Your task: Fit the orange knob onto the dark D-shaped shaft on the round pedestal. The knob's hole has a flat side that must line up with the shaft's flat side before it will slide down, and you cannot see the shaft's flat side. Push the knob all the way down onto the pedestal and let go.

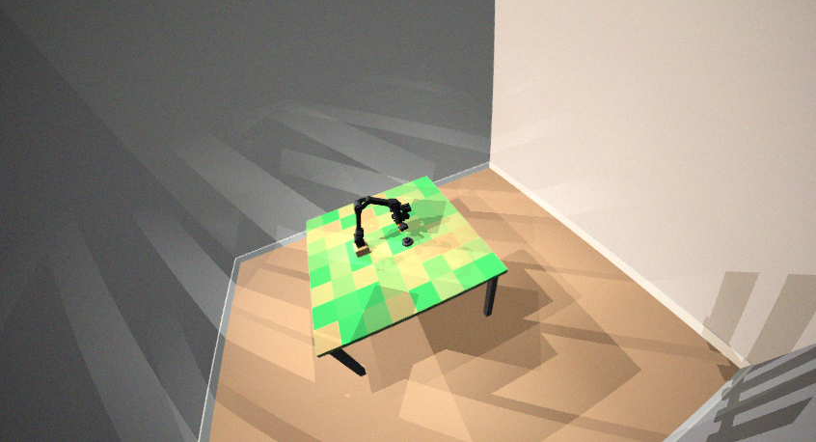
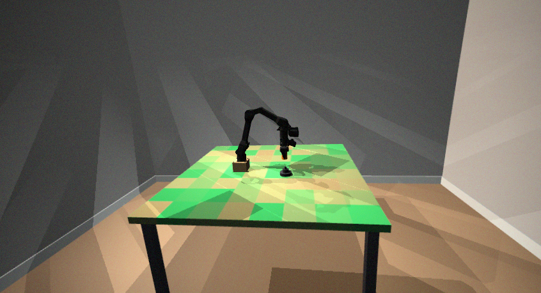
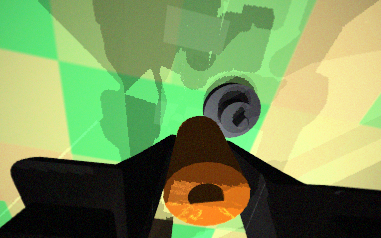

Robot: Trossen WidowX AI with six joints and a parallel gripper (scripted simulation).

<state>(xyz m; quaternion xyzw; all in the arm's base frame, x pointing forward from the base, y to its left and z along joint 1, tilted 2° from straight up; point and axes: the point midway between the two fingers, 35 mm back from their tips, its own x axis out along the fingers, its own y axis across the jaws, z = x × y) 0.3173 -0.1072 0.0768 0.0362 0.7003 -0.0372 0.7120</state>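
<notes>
Right now my gripper tip is 80 mm above the round pedestal and 60 mm to the left of it. Round my gripper tip: orange knob (20 mm above).
</notes>
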